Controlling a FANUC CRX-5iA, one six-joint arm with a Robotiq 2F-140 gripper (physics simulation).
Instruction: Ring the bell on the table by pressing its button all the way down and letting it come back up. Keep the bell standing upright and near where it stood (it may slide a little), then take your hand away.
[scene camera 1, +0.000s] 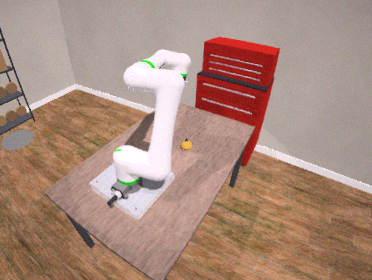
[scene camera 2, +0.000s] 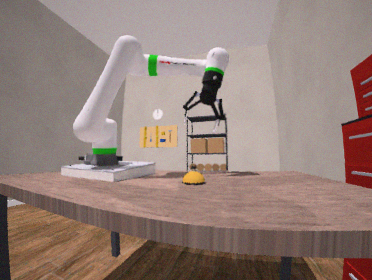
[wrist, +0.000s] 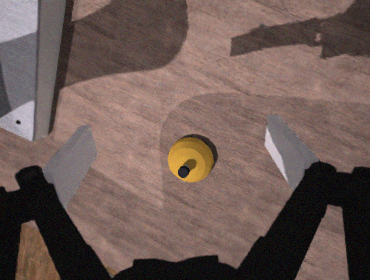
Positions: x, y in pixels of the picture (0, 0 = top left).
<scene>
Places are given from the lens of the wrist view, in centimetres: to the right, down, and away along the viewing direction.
gripper (wrist: 179, 135): 0, 0, 20
yellow dome bell (wrist: 195, 154): 2, 2, 42
</scene>
